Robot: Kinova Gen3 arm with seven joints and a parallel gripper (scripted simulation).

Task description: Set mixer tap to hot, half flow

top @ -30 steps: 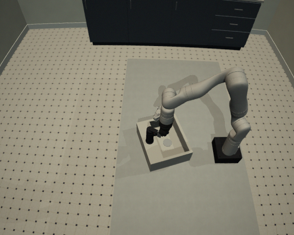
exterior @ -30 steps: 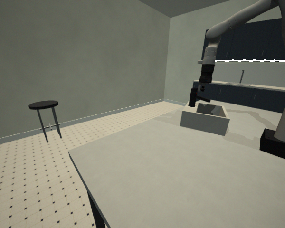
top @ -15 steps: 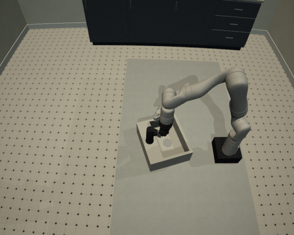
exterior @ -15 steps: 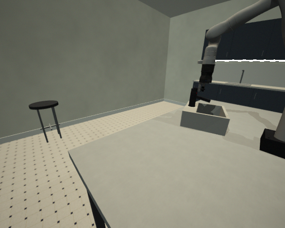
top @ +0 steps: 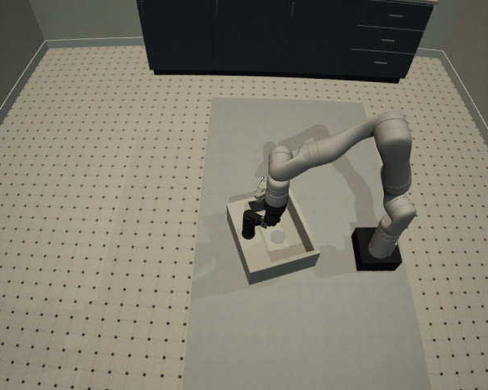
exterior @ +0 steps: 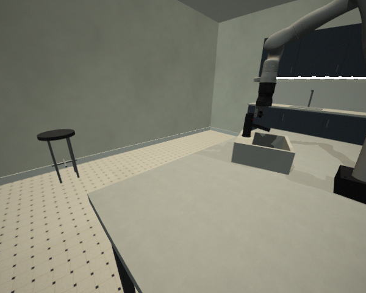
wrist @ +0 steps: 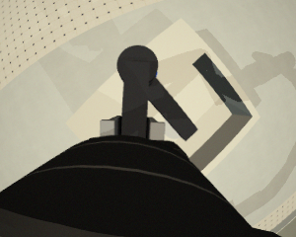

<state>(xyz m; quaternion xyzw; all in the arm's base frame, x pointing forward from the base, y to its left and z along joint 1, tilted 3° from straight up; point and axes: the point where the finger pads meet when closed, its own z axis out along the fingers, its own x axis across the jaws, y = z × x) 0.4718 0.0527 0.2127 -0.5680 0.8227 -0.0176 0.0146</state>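
The lever lies 2 cm ahead of my hand and 1 cm to the right of it. The rest, counted from my hand: sink basin: 23 cm below, 7 cm to the right, 4 cm behind.
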